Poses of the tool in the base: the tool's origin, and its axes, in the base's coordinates. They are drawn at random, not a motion.
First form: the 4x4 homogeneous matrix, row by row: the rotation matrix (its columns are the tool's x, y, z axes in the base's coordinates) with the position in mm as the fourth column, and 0 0 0 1 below. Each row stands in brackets.
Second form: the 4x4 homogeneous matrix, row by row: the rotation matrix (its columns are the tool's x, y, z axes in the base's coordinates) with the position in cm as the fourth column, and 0 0 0 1 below. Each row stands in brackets. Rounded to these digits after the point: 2 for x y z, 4 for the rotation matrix.
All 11 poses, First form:
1: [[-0.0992 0.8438 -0.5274 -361.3], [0.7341 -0.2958 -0.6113 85.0], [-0.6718 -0.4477 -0.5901 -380.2], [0 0 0 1]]
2: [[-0.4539 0.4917 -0.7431 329.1], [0.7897 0.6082 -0.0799 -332.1], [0.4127 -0.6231 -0.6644 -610.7], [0 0 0 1]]
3: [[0.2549 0.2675 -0.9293 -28.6], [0.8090 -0.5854 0.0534 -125.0], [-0.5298 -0.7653 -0.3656 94.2], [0 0 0 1]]
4: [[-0.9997 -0.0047 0.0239 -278.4], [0.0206 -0.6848 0.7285 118.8], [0.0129 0.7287 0.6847 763.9], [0 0 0 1]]
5: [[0.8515 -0.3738 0.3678 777.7], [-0.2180 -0.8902 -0.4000 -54.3], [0.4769 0.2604 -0.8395 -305.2], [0 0 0 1]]
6: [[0.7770 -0.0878 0.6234 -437.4], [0.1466 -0.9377 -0.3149 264.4], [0.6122 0.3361 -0.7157 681.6], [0 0 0 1]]
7: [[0.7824 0.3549 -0.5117 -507.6], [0.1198 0.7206 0.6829 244.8], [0.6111 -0.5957 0.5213 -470.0], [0 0 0 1]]
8: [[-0.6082 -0.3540 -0.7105 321.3], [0.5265 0.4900 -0.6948 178.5], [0.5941 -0.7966 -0.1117 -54.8], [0 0 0 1]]
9: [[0.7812 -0.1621 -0.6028 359.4], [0.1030 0.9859 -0.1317 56.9], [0.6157 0.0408 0.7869 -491.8], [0 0 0 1]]
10: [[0.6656 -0.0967 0.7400 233.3], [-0.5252 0.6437 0.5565 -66.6], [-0.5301 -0.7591 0.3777 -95.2], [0 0 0 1]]
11: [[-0.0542 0.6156 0.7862 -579.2], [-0.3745 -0.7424 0.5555 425.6], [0.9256 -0.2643 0.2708 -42.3], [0 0 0 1]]
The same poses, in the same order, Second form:
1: [[-0.0992 0.8438 -0.5274 -36.13], [0.7341 -0.2958 -0.6113 8.50], [-0.6718 -0.4477 -0.5901 -38.02], [0 0 0 1]]
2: [[-0.4539 0.4917 -0.7431 32.91], [0.7897 0.6082 -0.0799 -33.21], [0.4127 -0.6231 -0.6644 -61.07], [0 0 0 1]]
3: [[0.2549 0.2675 -0.9293 -2.86], [0.8090 -0.5854 0.0534 -12.50], [-0.5298 -0.7653 -0.3656 9.42], [0 0 0 1]]
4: [[-0.9997 -0.0047 0.0239 -27.84], [0.0206 -0.6848 0.7285 11.88], [0.0129 0.7287 0.6847 76.39], [0 0 0 1]]
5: [[0.8515 -0.3738 0.3678 77.77], [-0.2180 -0.8902 -0.4000 -5.43], [0.4769 0.2604 -0.8395 -30.52], [0 0 0 1]]
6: [[0.7770 -0.0878 0.6234 -43.74], [0.1466 -0.9377 -0.3149 26.44], [0.6122 0.3361 -0.7157 68.16], [0 0 0 1]]
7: [[0.7824 0.3549 -0.5117 -50.76], [0.1198 0.7206 0.6829 24.48], [0.6111 -0.5957 0.5213 -47.00], [0 0 0 1]]
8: [[-0.6082 -0.3540 -0.7105 32.13], [0.5265 0.4900 -0.6948 17.85], [0.5941 -0.7966 -0.1117 -5.48], [0 0 0 1]]
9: [[0.7812 -0.1621 -0.6028 35.94], [0.1030 0.9859 -0.1317 5.69], [0.6157 0.0408 0.7869 -49.18], [0 0 0 1]]
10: [[0.6656 -0.0967 0.7400 23.33], [-0.5252 0.6437 0.5565 -6.66], [-0.5301 -0.7591 0.3777 -9.52], [0 0 0 1]]
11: [[-0.0542 0.6156 0.7862 -57.92], [-0.3745 -0.7424 0.5555 42.56], [0.9256 -0.2643 0.2708 -4.23], [0 0 0 1]]
